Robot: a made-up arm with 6 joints.
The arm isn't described. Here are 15 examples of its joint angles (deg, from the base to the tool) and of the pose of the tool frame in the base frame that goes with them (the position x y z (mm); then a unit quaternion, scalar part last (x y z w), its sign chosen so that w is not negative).
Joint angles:
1: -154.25 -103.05 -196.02 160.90 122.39 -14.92
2: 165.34 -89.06 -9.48 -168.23 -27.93 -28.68
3: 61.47 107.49 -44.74 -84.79 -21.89 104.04
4: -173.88 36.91 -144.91 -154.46 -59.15 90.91
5: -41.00 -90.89 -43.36 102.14 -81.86 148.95
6: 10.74 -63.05 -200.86 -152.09 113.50 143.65
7: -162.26 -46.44 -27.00 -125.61 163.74 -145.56
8: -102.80 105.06 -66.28 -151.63 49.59 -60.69
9: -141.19 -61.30 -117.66 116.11 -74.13 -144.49
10: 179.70 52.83 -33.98 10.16 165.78 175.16
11: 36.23 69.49 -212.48 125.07 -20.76 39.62
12: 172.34 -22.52 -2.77 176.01 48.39 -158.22
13: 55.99 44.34 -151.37 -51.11 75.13 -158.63
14: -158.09 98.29 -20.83 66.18 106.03 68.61
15: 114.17 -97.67 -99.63 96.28 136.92 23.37
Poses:
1: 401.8 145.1 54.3 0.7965 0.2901 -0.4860 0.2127
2: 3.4 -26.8 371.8 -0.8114 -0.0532 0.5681 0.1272
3: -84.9 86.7 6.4 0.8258 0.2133 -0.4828 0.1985
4: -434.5 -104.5 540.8 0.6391 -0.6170 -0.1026 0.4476
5: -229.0 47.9 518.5 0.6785 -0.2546 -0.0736 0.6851
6: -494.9 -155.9 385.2 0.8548 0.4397 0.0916 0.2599
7: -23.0 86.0 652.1 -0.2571 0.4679 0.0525 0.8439
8: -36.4 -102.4 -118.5 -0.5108 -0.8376 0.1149 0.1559
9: 107.1 229.8 704.3 -0.3000 -0.5264 0.0674 0.7927
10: -174.4 -17.9 355.8 -0.0392 -0.0268 0.9905 0.1294
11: 449.6 212.5 616.1 -0.0525 0.4304 0.1174 0.8935
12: -157.0 19.4 343.6 -0.1702 -0.7822 0.0806 0.5938
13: 369.0 434.0 609.4 -0.2503 0.8306 -0.1818 0.4631
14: 25.9 -112.6 179.2 0.4756 -0.2331 0.5000 0.6851
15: 53.8 -442.9 529.3 0.1119 -0.9205 0.0334 0.3730
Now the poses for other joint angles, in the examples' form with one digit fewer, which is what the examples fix.
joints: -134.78 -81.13 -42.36 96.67 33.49 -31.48
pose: 2 17 679 0.175 -0.461 0.783 0.379
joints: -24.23 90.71 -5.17 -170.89 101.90 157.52
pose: 17 -29 86 0.987 -0.010 0.099 0.129
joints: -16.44 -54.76 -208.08 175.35 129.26 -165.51
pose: -433 139 400 -0.921 0.271 -0.277 0.033
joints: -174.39 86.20 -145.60 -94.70 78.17 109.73
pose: -618 26 185 -0.364 -0.621 -0.460 0.520
